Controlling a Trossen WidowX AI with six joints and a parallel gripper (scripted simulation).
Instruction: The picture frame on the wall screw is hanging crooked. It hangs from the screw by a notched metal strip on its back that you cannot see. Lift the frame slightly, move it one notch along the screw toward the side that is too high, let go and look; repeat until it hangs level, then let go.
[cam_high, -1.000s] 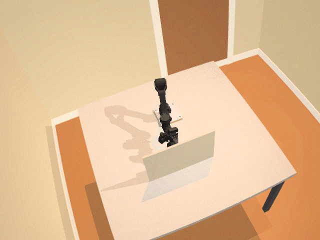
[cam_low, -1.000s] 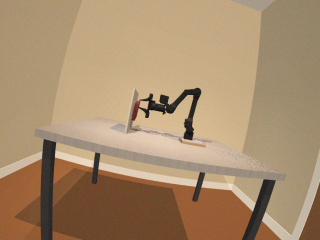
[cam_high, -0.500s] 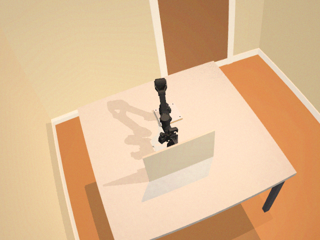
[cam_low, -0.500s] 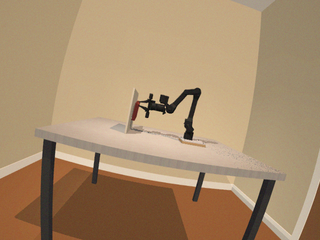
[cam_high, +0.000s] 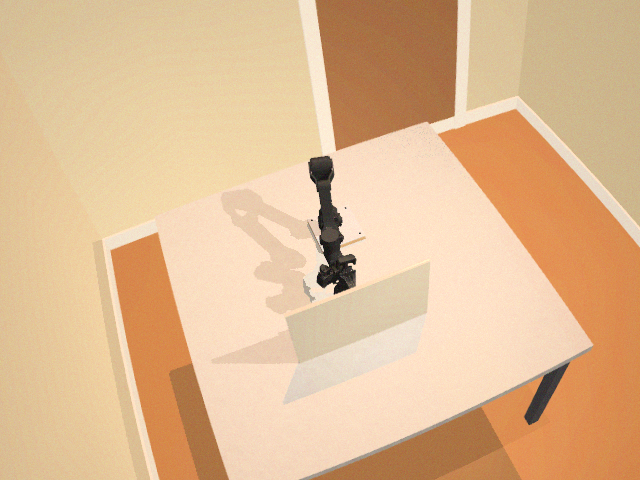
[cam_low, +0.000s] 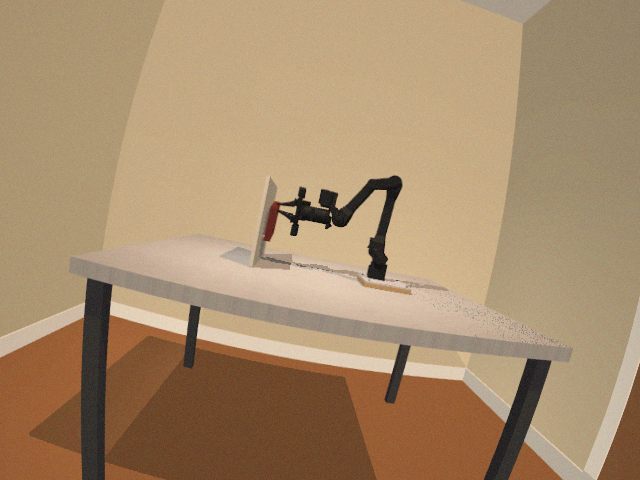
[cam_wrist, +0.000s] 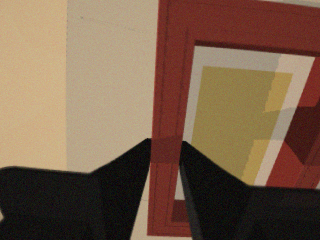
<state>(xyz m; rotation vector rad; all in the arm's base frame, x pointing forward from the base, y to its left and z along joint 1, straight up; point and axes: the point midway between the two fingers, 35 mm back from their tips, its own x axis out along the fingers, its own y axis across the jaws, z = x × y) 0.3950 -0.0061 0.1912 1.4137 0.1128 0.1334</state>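
My gripper tip is 1 cm short of the red picture frame, 1 cm to the left of it and 5 cm above it. Round my gripper tip: wall panel (2 cm ahead, 1 cm to the left, 6 cm below).
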